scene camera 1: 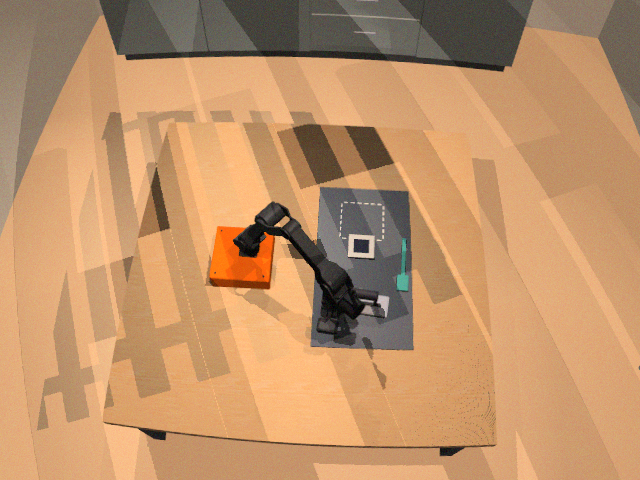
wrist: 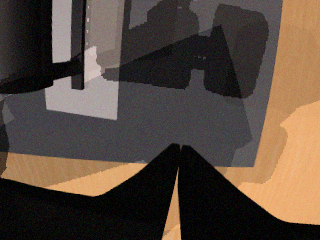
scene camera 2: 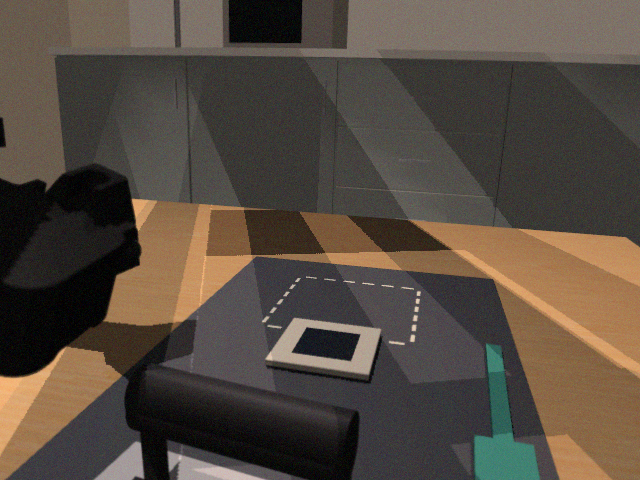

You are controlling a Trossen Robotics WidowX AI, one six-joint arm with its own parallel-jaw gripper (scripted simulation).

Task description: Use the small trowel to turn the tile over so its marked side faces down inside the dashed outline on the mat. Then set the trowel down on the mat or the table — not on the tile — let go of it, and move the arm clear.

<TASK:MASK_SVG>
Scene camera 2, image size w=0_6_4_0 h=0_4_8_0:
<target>my gripper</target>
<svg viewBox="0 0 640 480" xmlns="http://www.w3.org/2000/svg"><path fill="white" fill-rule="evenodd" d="M126 176L99 164L91 164L64 173L46 193L47 184L38 179L18 185L0 178L0 377L27 377L47 367L78 336L90 327L96 327L106 318L116 275L140 265L142 248L138 240L136 217ZM0 117L0 148L6 146L3 119Z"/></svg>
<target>tile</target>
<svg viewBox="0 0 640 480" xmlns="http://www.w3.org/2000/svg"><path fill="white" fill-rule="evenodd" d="M265 359L265 365L369 381L382 329L294 318Z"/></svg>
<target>light grey plate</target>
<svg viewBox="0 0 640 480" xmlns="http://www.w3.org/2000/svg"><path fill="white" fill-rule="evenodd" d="M95 479L264 480L169 452L166 443L167 439L307 480L352 480L359 439L359 412L353 409L167 366L144 363L132 374L124 399L126 422L131 429L140 432L141 443L135 442L126 449L119 458Z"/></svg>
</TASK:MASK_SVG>
